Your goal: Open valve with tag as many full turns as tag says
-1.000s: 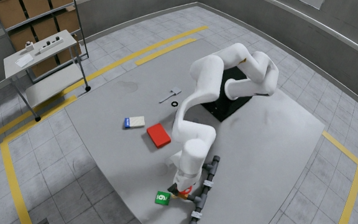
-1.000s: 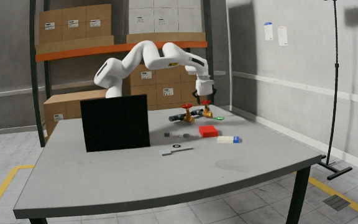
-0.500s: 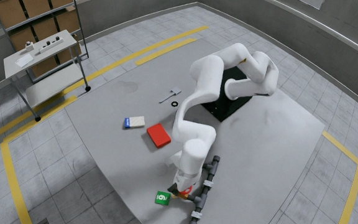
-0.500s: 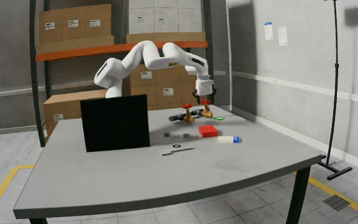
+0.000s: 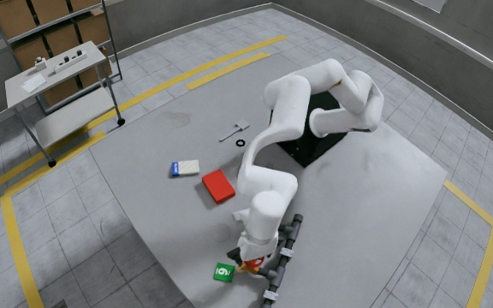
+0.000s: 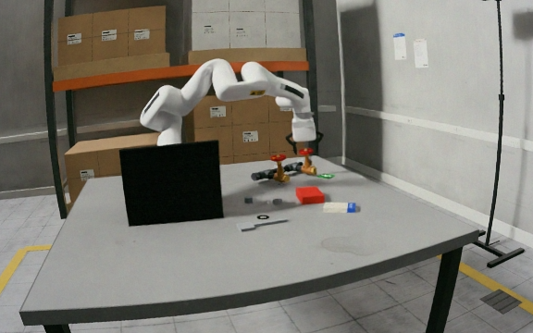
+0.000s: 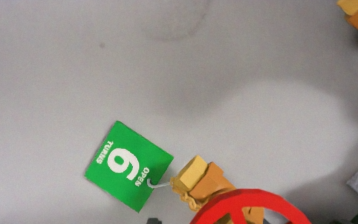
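My hand is 70 mm short of the green tag, 30 mm to the left of it and 110 mm above it. Round my hand: grey nut (230 mm behind, 320 mm to the right, 110 mm below); then white-and-blue box (50 mm behind, 470 mm to the right, 110 mm below); then red block (110 mm behind, 320 mm to the right, 100 mm below).
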